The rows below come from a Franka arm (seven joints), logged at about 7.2 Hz.
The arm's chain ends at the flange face. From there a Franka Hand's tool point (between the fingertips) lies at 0.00 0.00 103.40 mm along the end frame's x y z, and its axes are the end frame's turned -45 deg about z.
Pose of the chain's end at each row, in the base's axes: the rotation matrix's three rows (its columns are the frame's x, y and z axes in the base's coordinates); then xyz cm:
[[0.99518 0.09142 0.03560], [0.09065 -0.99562 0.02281], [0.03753 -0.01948 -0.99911]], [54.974 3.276 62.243]
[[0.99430 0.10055 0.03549], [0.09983 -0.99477 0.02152], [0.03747 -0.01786 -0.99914]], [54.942 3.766 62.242]
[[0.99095 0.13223 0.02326], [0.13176 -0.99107 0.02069], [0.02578 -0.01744 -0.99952]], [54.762 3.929 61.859]
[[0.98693 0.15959 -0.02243], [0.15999 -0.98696 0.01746], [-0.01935 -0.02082 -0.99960]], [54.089 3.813 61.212]
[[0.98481 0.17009 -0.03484], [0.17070 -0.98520 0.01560], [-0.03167 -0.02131 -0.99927]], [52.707 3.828 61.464]
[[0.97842 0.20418 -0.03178], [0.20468 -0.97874 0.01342], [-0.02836 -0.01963 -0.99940]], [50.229 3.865 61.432]
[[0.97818 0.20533 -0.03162], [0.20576 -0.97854 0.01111], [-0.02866 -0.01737 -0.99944]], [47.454 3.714 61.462]
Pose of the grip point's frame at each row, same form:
[[0.63905 0.76834 0.03560], [0.76811 -0.63991 0.02281], [0.04031 0.01276 -0.99911]], [55.342 3.512 51.912]
[[0.63198 0.77418 0.03549], [0.77400 -0.63282 0.02152], [0.03912 0.01387 -0.99914]], [55.309 3.989 51.911]
[[0.60721 0.79421 0.02326], [0.79396 -0.60762 0.02069], [0.03056 0.00590 -0.99952]], [55.003 4.143 51.524]
[[0.58502 0.81071 -0.02243], [0.81102 -0.58476 0.01746], [0.00104 -0.02840 -0.99960]], [53.857 3.994 50.876]
[[0.57609 0.81664 -0.03484], [0.81734 -0.57594 0.01560], [-0.00733 -0.03746 -0.99927]], [52.347 3.989 51.132]
[[0.54747 0.83622 -0.03178], [0.83680 -0.54734 0.01342], [-0.00617 -0.03393 -0.99940]], [49.900 4.004 51.098]
[[0.54649 0.83687 -0.03162], [0.83743 -0.54644 0.01111], [-0.00798 -0.03255 -0.99944]], [47.127 3.829 51.128]

